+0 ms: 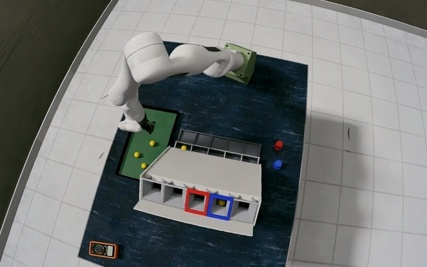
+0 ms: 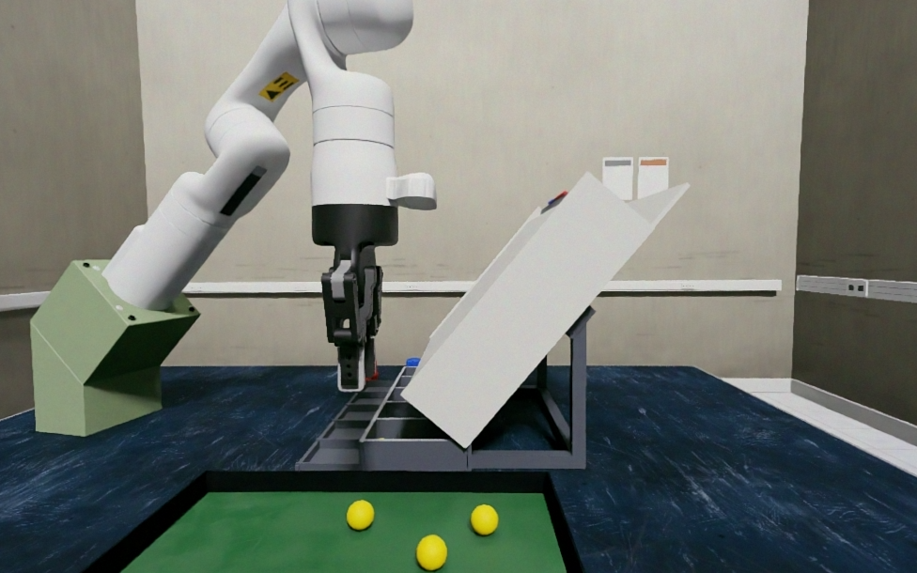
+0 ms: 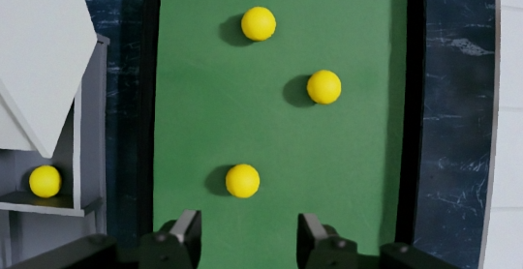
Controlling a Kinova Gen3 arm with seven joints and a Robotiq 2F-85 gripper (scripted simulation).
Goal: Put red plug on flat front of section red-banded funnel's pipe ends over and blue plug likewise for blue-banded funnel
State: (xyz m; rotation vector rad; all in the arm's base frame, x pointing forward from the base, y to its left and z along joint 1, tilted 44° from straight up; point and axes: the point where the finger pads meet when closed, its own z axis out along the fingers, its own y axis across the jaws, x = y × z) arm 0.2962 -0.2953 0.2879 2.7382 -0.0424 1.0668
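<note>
Right now the green marble tray is 20 mm to the right of my hand and 150 mm below it. Also, from my hand: white sloped cover: 160 mm ahead, 290 mm to the left, 50 mm above; then multimeter: 520 mm ahead, 150 mm to the right, 140 mm below; then dark object: 470 mm behind, 40 mm to the left, 140 mm below.
</note>
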